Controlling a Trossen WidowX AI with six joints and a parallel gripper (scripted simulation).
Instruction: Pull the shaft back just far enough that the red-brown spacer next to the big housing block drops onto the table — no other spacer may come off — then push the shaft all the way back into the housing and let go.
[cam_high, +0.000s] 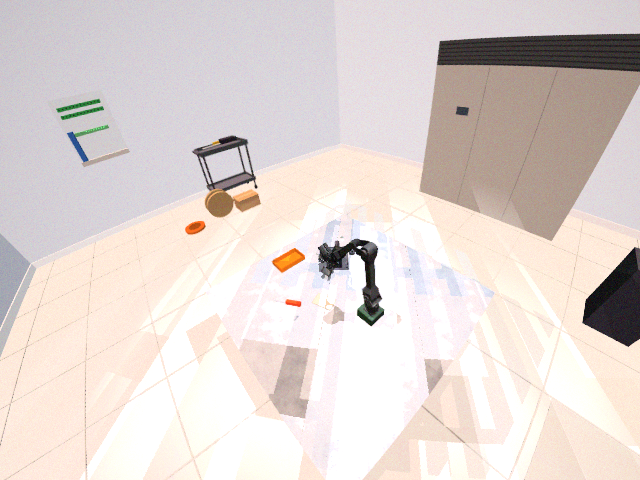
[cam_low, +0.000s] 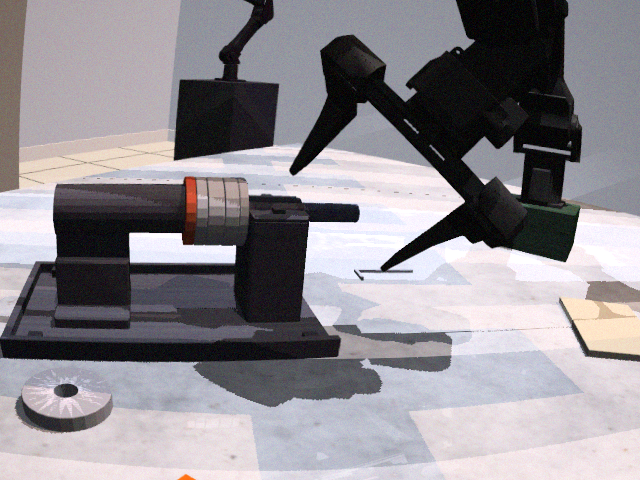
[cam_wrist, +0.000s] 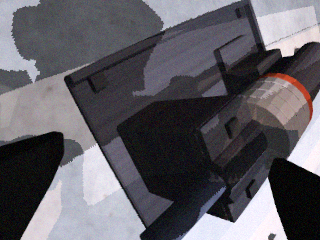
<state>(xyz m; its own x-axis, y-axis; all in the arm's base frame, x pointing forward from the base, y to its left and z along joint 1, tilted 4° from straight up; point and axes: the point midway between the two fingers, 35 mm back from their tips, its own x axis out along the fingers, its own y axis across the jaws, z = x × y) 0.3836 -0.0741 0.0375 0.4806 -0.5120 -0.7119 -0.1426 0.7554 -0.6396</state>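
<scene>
Now: gripper tip 20 mm short of the blue-grey shaft and 60 mm to the left of it. Round my gripper tip: grey washer 200 mm ahead, 50 mm to the right, 80 mm below; black ring 30 mm ahead, 210 mm to the right, 70 mm below; red-brown spacer 50 mm ahead, 90 mm to the right.
</scene>
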